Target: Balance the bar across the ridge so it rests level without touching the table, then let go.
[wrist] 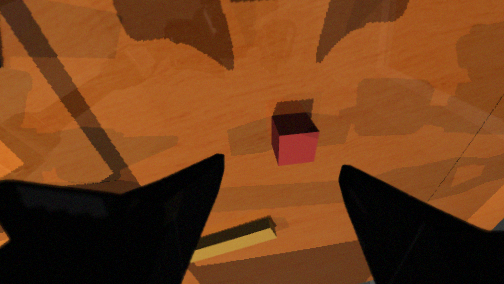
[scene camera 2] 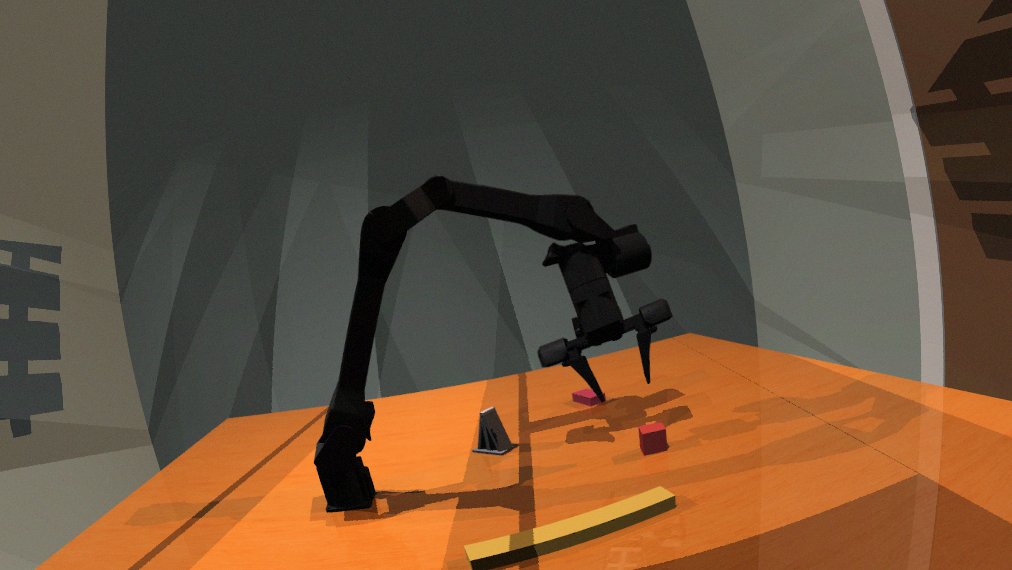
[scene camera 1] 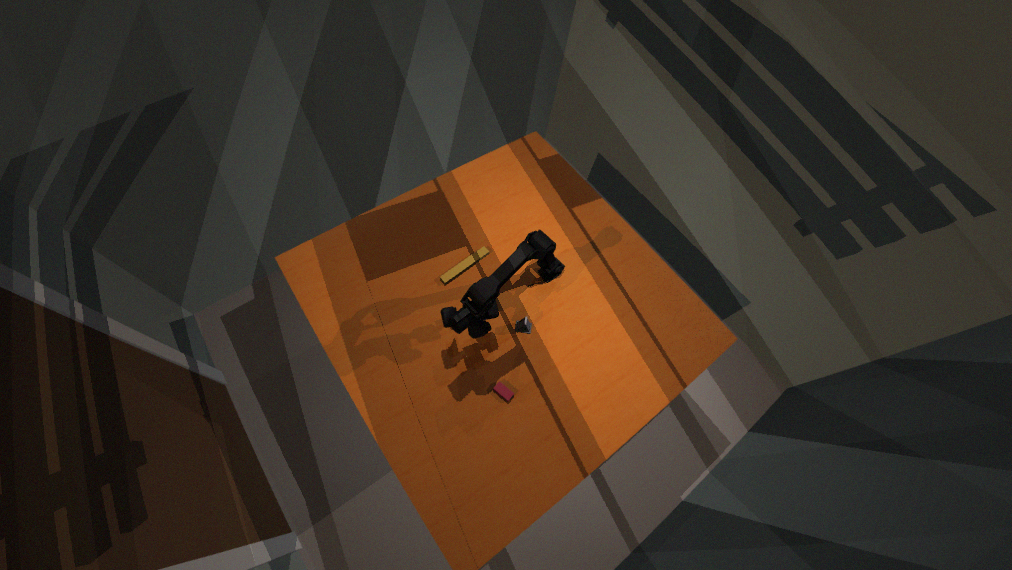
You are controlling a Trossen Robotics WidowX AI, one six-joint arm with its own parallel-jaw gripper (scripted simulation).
My gripper [scene camera 2: 626, 392] is open, holding nothing. Also in view: a red cube [scene camera 2: 652, 437] and a yellow bar [wrist: 262, 230].
The red cube is seen too in the wrist view [wrist: 294, 137]. My gripper shows as well in the wrist view [wrist: 281, 166].
